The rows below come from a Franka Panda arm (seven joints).
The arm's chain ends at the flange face. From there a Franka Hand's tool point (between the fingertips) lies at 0.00 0.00 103.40 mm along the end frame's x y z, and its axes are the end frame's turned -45 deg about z.
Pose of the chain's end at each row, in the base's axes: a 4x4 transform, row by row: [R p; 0 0 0 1], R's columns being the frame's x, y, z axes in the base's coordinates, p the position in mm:
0.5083, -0.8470, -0.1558, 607.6; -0.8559, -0.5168, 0.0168, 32.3; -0.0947, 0.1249, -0.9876, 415.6; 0, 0, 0, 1
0.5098, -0.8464, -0.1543, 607.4; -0.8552, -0.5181, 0.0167, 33.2; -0.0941, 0.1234, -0.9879, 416.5; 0, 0, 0, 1
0.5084, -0.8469, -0.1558, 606.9; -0.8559, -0.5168, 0.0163, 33.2; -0.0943, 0.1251, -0.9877, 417.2; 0, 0, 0, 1
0.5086, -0.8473, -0.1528, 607.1; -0.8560, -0.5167, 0.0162, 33.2; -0.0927, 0.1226, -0.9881, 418.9; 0, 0, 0, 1
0.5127, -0.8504, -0.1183, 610.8; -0.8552, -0.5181, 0.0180, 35.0; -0.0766, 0.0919, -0.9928, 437.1; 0, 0, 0, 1
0.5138, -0.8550, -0.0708, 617.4; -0.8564, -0.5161, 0.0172, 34.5; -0.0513, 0.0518, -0.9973, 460.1; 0, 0, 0, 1
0.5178, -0.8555, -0.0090, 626.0; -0.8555, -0.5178, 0.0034, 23.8; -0.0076, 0.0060, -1.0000, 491.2; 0, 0, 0, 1
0.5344, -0.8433, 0.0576, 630.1; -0.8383, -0.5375, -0.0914, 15.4; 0.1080, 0.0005, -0.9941, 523.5; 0, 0, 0, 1
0.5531, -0.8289, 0.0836, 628.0; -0.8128, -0.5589, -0.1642, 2.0; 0.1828, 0.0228, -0.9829, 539.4; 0, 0, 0, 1
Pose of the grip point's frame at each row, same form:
0.9583, -0.2395, -0.1558, 591.5; -0.2398, -0.9706, 0.0168, 34.0; -0.1553, 0.0214, -0.9876, 313.5; 0, 0, 0, 1
0.9590, -0.2380, -0.1543, 591.4; -0.2384, -0.9711, 0.0167, 34.9; -0.1538, 0.0207, -0.9879, 314.4; 0, 0, 0, 1
0.9583, -0.2394, -0.1558, 590.8; -0.2398, -0.9706, 0.0163, 34.9; -0.1551, 0.0218, -0.9877, 315.1; 0, 0, 0, 1
0.9588, -0.2395, -0.1528, 591.3; -0.2399, -0.9706, 0.0162, 34.9; -0.1522, 0.0211, -0.9881, 316.7; 0, 0, 0, 1
0.9639, -0.2388, -0.1183, 598.6; -0.2384, -0.9711, 0.0180, 36.9; -0.1191, 0.0108, -0.9928, 334.4; 0, 0, 0, 1
0.9679, -0.2413, -0.0708, 610.1; -0.2406, -0.9705, 0.0172, 36.3; -0.0729, 0.0004, -0.9973, 357.0; 0, 0, 0, 1
0.9711, -0.2388, -0.0090, 625.1; -0.2388, -0.9711, 0.0034, 24.2; -0.0096, -0.0011, -1.0000, 387.8; 0, 0, 0, 1
0.9742, -0.2184, 0.0576, 636.1; -0.2127, -0.9728, -0.0914, 5.9; 0.0760, 0.0767, -0.9941, 420.7; 0, 0, 0, 1
0.9772, -0.1950, 0.0836, 636.6; -0.1795, -0.9699, -0.1642, -15.0; 0.1131, 0.1454, -0.9829, 437.8; 0, 0, 0, 1

